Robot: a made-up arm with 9 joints. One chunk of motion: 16 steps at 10 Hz.
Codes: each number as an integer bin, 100 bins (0 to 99) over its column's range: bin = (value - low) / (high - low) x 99, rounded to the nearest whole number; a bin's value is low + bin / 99 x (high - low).
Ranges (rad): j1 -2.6..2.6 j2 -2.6..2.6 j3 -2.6..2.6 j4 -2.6..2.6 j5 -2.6..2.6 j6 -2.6..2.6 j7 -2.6..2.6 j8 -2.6..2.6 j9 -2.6..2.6
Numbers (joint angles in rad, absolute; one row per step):
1: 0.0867 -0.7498 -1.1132 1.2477 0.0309 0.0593 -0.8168 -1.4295 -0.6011
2: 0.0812 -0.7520 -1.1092 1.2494 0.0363 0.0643 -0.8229 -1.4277 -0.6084
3: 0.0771 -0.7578 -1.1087 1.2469 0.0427 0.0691 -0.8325 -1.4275 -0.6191
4: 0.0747 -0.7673 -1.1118 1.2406 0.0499 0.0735 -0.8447 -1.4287 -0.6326
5: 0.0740 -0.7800 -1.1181 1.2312 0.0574 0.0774 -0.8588 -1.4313 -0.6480
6: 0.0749 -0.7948 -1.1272 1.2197 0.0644 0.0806 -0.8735 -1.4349 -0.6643
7: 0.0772 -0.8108 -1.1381 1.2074 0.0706 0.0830 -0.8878 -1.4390 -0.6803
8: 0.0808 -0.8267 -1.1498 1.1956 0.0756 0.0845 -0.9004 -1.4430 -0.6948
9: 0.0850 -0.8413 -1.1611 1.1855 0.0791 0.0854 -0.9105 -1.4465 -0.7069
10: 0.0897 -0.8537 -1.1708 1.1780 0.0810 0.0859 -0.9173 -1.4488 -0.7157
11: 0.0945 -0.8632 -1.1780 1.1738 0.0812 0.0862 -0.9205 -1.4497 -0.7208
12: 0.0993 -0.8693 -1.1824 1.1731 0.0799 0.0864 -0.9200 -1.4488 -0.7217
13: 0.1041 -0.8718 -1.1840 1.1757 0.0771 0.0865 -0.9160 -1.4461 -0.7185
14: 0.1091 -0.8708 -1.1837 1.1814 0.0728 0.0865 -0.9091 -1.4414 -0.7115
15: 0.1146 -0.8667 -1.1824 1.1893 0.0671 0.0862 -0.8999 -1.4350 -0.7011
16: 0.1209 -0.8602 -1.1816 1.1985 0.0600 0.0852 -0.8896 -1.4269 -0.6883
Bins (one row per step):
1: 51 35 28 73 50 51 34 22 38
2: 51 35 28 73 50 51 34 22 38
3: 51 35 28 73 50 51 34 22 38
4: 51 35 28 73 50 51 33 22 37
5: 51 35 28 73 51 51 33 22 37
6: 51 34 28 73 51 51 33 22 37
7: 51 34 28 72 51 51 33 22 37
8: 51 34 28 72 51 51 32 22 36
9: 51 33 27 72 51 51 32 22 36
10: 51 33 27 72 51 51 32 22 36
11: 51 33 27 72 51 51 32 22 36
12: 51 33 27 72 51 51 32 22 36
13: 51 33 27 72 51 51 32 22 36
14: 52 33 27 72 51 51 32 22 36
15: 52 33 27 72 51 51 32 22 36
16: 52 33 27 72 51 51 33 22 36

